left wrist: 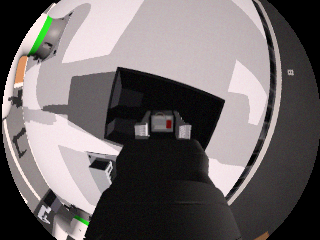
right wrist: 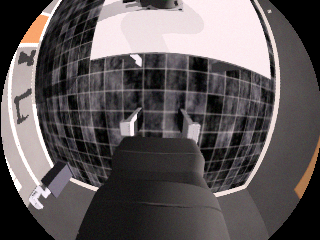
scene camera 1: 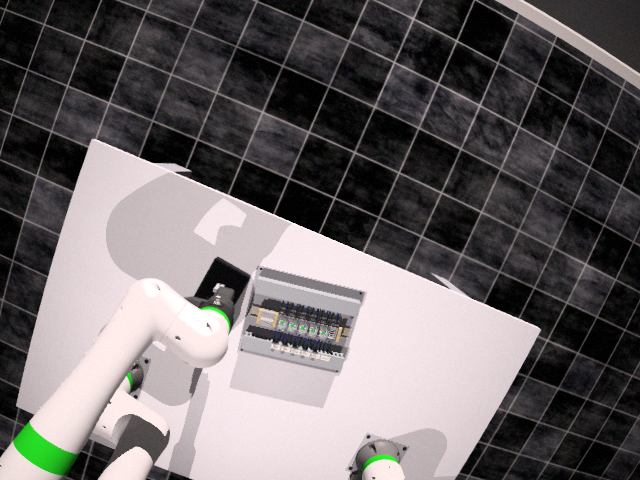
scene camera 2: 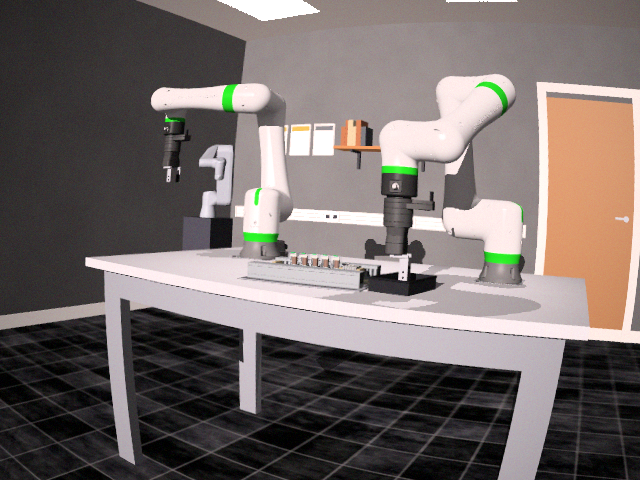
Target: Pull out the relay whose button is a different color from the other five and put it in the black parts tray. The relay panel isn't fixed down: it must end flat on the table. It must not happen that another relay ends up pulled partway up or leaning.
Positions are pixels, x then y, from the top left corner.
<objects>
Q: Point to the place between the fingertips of my right gripper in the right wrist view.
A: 160,115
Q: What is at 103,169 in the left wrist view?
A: A grey relay panel.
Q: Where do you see a black parts tray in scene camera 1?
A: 221,274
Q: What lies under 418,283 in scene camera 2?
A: A black parts tray.
</objects>
